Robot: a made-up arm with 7 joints. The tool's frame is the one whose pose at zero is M. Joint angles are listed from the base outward.
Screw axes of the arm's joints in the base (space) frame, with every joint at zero. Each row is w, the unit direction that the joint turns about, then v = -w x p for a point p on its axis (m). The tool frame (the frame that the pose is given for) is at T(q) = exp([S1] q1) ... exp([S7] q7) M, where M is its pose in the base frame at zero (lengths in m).
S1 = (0, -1, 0, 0.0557, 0, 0)
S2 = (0, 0, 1, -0.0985, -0.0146, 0)
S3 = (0, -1, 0, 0.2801, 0, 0.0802)
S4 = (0, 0, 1, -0.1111, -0.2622, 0)
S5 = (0, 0, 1, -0.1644, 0.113, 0)
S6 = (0, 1, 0, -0.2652, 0, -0.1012)
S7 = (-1, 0, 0, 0, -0.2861, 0.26)
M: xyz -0.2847 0.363 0.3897 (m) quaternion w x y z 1 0 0 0
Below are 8 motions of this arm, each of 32 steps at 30 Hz.
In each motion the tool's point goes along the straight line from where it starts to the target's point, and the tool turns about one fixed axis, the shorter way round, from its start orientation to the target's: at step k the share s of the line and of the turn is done. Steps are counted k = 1, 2, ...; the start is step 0. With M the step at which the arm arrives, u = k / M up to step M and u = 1 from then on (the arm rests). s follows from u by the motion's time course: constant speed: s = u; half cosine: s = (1 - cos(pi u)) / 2; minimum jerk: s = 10 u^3 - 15 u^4 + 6 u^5.
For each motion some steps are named. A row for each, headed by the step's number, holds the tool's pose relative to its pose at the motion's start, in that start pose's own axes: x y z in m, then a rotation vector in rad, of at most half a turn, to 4 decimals.
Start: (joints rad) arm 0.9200 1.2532 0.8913 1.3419 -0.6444 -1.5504 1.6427
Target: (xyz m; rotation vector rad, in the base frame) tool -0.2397 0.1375 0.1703 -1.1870 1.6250 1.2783
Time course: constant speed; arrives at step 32
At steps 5, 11, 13, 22, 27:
5: -0.0008 0.0271 -0.0065 -0.0921 -0.2080 -0.0742
11: -0.0018 0.0597 -0.0144 -0.2026 -0.4577 -0.1633
13: -0.0022 0.0706 -0.0170 -0.2395 -0.5409 -0.1930
22: -0.0037 0.1194 -0.0288 -0.4053 -0.9154 -0.3266
27: -0.0045 0.1466 -0.0353 -0.4974 -1.1235 -0.4008

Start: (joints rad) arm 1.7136 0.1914 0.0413 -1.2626 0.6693 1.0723 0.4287
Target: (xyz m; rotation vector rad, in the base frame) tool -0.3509 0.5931 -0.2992 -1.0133 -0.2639 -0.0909
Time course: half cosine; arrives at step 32
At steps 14, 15, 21, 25, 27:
14: -0.0809 -0.0697 -0.1990 -0.3845 0.0892 0.1635
15: -0.0906 -0.0781 -0.2230 -0.4309 0.1000 0.1832
21: -0.1479 -0.1275 -0.3638 -0.7029 0.1631 0.2988
25: -0.1782 -0.1536 -0.4384 -0.8469 0.1966 0.3601
27: -0.1891 -0.1630 -0.4654 -0.8990 0.2087 0.3822

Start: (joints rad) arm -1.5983 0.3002 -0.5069 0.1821 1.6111 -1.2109 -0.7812
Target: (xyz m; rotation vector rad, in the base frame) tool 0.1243 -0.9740 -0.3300 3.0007 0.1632 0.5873
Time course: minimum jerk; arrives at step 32
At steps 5, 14, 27, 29, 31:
5: -0.0027 0.0036 0.0233 -0.0007 0.0187 0.0126
14: -0.0351 0.0469 0.3003 -0.0093 0.2415 0.1628
27: -0.0886 0.1185 0.7587 -0.0235 0.6100 0.4112
29: -0.0907 0.1213 0.7764 -0.0240 0.6243 0.4208
31: -0.0913 0.1221 0.7817 -0.0242 0.6286 0.4237

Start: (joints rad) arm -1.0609 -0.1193 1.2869 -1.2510 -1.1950 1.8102 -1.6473
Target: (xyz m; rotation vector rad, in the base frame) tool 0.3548 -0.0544 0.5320 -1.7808 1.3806 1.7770
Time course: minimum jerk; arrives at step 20
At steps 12, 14, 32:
12: -0.0693 -0.0382 0.0153 -0.0891 0.0121 0.5317
14: -0.0849 -0.0468 0.0188 -0.1092 0.0149 0.6519
32: -0.1015 -0.0559 0.0225 -0.1305 0.0177 0.7789

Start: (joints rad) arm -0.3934 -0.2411 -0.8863 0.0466 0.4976 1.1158 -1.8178
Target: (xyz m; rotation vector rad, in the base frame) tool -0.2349 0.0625 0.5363 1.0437 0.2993 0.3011
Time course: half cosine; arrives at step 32
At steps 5, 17, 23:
5: 0.0151 -0.0190 0.0065 -0.0648 -0.0347 0.1272
17: 0.1406 -0.1769 0.0607 -0.6026 -0.3223 1.1826
23: 0.2093 -0.2633 0.0904 -0.8970 -0.4798 1.7603

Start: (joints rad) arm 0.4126 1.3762 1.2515 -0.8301 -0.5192 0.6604 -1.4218
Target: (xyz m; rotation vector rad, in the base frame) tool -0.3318 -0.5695 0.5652 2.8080 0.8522 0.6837
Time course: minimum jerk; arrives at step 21
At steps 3, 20, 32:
3: 0.0013 0.0085 0.0061 0.0118 0.0025 -0.0015
20: 0.0576 0.3654 0.2599 0.5069 0.1078 -0.0658
32: 0.0577 0.3658 0.2602 0.5074 0.1079 -0.0658

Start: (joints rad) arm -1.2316 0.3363 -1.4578 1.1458 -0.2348 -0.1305 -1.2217
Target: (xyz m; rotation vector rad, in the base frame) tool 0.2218 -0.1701 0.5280 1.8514 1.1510 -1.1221
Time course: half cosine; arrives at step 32
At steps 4, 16, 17, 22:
4: 0.0088 -0.0121 -0.0137 0.0001 -0.0239 0.0441
16: 0.1151 -0.1591 -0.1799 0.0019 -0.3145 0.5794
17: 0.1264 -0.1747 -0.1976 0.0021 -0.3453 0.6362
22: 0.1791 -0.2475 -0.2799 0.0030 -0.4892 0.9013

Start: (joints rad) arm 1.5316 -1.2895 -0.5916 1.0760 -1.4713 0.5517 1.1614
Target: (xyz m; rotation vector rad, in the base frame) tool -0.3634 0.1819 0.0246 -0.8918 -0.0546 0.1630
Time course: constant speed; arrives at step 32
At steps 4, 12, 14, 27, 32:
4: -0.0396 0.0100 -0.0553 -0.1587 -0.0519 0.0730
12: -0.1187 0.0299 -0.1658 -0.4762 -0.1556 0.2191
14: -0.1385 0.0349 -0.1935 -0.5556 -0.1815 0.2556
27: -0.2672 0.0673 -0.3731 -1.0716 -0.3500 0.4929
32: -0.3166 0.0797 -0.4422 -1.2700 -0.4149 0.5842

